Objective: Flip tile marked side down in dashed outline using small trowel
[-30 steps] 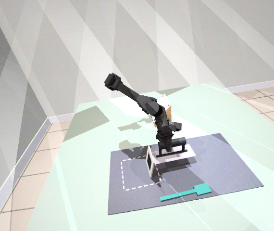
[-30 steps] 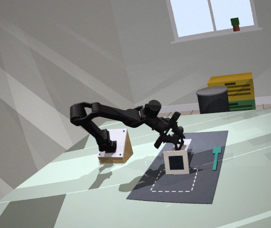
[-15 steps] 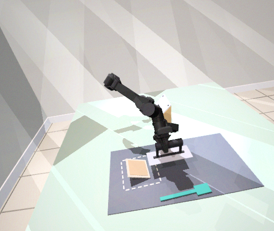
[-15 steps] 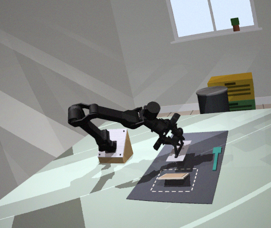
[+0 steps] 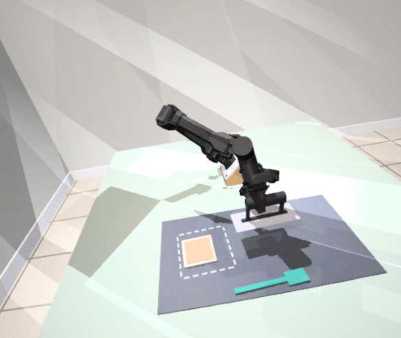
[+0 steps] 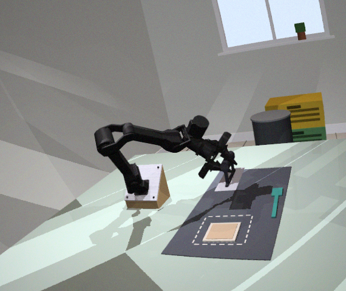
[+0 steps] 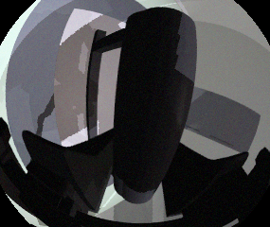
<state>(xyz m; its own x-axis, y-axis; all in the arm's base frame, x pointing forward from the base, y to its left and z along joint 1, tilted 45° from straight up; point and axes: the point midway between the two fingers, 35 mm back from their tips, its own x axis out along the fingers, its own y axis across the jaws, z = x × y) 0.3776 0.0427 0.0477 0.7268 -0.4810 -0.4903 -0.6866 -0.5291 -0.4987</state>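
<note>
The teal trowel lies 14 cm ahead of my gripper tip and 13 cm below it. From my gripper tip the other things lie so: dark mat (16 cm below, 2 cm to the right); tile (21 cm to the right, 13 cm below, 2 cm behind).
</note>
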